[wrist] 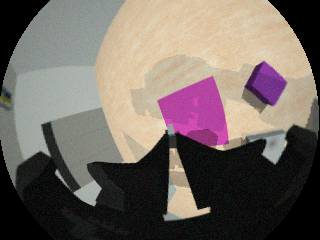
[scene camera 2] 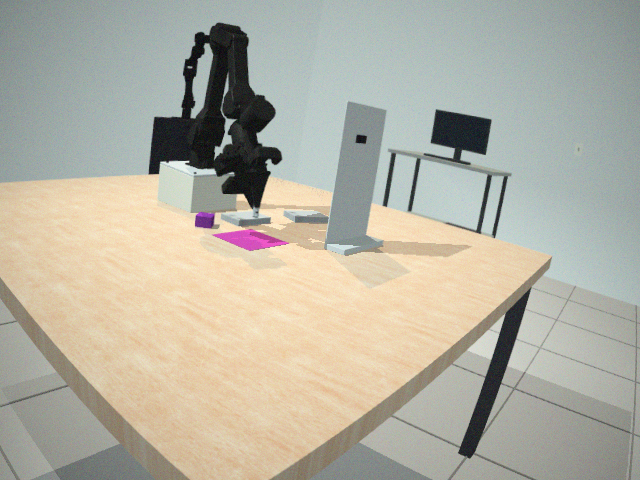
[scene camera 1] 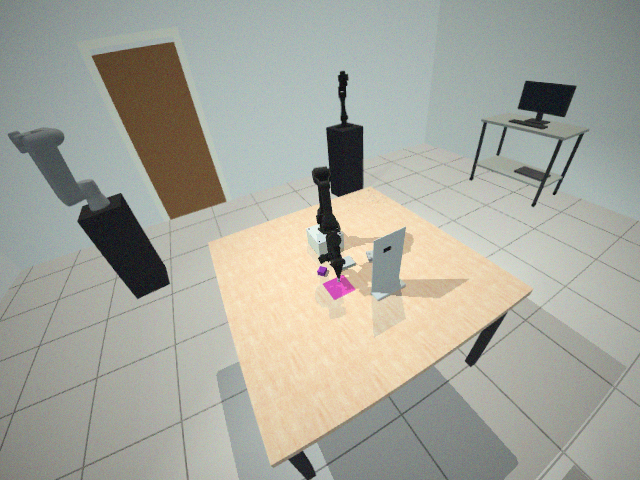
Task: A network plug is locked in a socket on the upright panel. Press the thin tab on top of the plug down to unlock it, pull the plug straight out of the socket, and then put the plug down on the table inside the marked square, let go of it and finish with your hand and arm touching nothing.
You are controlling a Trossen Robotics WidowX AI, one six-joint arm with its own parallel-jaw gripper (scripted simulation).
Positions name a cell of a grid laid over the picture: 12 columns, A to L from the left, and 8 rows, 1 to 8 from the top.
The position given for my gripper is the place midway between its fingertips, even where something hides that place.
Observation:
I see my gripper (scene camera 2: E4) and a magenta marked square (wrist: H4).
My gripper is seen too in the wrist view (wrist: G5).

